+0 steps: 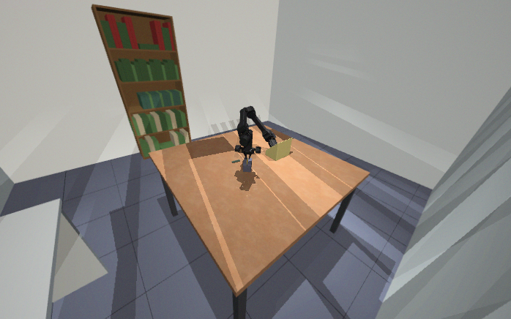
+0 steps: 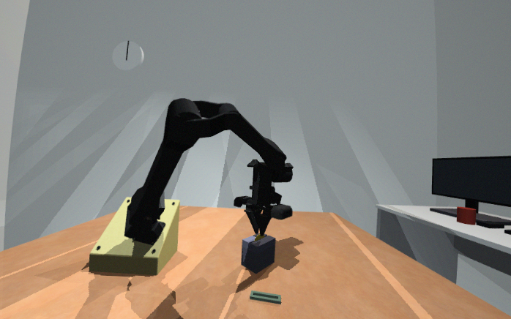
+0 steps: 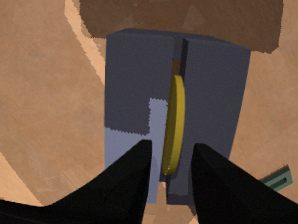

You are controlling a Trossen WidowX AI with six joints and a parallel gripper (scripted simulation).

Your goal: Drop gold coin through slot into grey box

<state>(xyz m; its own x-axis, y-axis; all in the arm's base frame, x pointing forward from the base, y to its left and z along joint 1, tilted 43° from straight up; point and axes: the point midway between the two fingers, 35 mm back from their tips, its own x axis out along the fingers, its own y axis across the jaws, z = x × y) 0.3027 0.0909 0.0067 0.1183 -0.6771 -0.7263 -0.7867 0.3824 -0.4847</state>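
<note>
The gold coin lies 20 mm below my gripper tip.
</note>
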